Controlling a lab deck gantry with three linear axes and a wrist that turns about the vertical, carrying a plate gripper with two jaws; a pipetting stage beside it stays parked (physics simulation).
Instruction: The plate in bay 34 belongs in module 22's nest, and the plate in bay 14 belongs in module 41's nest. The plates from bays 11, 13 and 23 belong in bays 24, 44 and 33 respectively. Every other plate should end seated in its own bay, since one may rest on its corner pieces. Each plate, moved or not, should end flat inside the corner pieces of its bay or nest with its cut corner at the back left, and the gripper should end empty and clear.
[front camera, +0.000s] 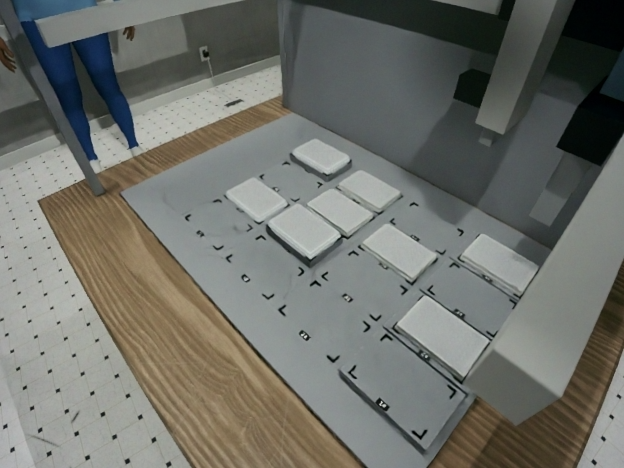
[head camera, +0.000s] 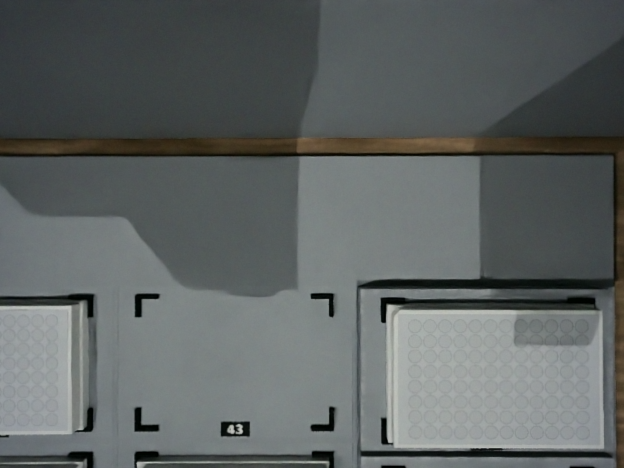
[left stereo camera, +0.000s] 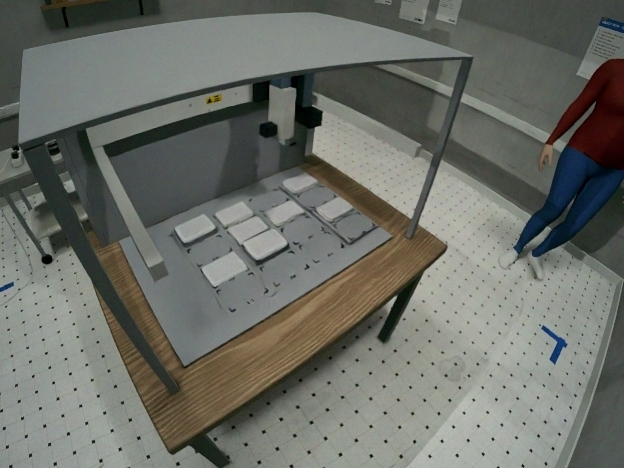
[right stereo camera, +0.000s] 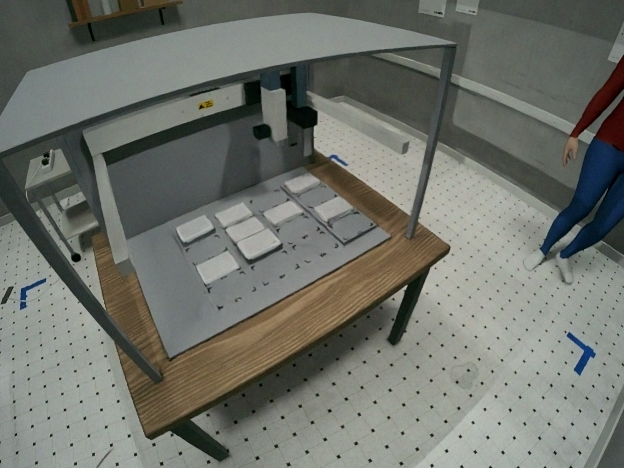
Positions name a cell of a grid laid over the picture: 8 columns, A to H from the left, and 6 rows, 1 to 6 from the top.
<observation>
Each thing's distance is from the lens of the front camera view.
my gripper (front camera: H3): 0.70 m
white plate (front camera: D4): 0.69 m
white plate (front camera: E3): 0.90 m
</observation>
